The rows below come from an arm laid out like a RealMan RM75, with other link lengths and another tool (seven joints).
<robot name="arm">
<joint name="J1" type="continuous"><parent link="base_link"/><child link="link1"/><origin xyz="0 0 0.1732" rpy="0 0 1.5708"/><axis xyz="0 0 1"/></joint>
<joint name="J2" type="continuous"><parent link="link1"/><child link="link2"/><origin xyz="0 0 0" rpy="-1.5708 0 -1.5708"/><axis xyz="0 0 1"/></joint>
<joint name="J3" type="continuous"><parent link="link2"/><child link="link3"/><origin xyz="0 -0.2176 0" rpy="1.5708 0 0"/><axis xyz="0 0 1"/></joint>
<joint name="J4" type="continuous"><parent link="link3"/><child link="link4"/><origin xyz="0 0 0" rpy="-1.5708 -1.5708 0"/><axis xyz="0 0 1"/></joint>
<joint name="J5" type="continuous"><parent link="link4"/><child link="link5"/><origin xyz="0.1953 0 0" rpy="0 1.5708 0"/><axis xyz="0 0 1"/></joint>
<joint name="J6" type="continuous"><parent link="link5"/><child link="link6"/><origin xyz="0 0 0" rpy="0 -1.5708 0"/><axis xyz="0 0 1"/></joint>
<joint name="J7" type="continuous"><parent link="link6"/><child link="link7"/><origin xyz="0.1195 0 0" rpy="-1.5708 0 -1.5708"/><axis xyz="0 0 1"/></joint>
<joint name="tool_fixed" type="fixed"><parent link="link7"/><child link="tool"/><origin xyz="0.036 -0.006 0.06" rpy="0 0.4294 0.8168"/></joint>
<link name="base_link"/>
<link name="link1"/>
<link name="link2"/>
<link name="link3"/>
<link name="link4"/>
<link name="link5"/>
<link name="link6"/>
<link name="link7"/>
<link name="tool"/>
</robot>
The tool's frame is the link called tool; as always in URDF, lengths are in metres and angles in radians. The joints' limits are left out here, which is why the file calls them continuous.
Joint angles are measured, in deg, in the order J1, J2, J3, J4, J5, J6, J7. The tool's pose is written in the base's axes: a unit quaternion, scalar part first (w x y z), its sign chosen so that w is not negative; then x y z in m. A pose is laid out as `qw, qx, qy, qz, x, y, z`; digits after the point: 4 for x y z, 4 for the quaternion.
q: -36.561 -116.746 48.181 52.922 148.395 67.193 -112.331
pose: 0.3910, -0.0255, -0.8840, -0.2549, -0.2937, 0.3626, -0.0345
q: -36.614 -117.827 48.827 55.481 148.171 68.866 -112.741
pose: 0.3830, -0.0379, -0.8873, -0.2540, -0.2821, 0.3631, -0.0376
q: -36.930 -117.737 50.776 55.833 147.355 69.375 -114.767
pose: 0.3777, -0.0380, -0.8913, -0.2478, -0.2744, 0.3636, -0.0418
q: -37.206 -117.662 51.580 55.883 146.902 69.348 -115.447
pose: 0.3753, -0.0397, -0.8924, -0.2473, -0.2704, 0.3651, -0.0433
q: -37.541 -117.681 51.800 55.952 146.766 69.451 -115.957
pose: 0.3730, -0.0398, -0.8934, -0.2472, -0.2672, 0.3663, -0.0441
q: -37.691 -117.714 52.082 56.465 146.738 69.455 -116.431
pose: 0.3726, -0.0409, -0.8927, -0.2501, -0.2644, 0.3680, -0.0434
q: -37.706 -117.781 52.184 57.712 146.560 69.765 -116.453
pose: 0.3714, -0.0465, -0.8911, -0.2565, -0.2602, 0.3705, -0.0404
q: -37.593 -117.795 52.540 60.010 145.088 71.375 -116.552
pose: 0.3600, -0.0568, -0.8937, -0.2617, -0.2499, 0.3720, -0.0373
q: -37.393 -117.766 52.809 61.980 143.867 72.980 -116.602
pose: 0.3508, -0.0657, -0.8961, -0.2639, -0.2418, 0.3719, -0.0345
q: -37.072 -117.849 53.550 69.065 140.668 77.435 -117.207
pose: 0.3262, -0.0985, -0.8977, -0.2793, -0.2134, 0.3731, -0.0229
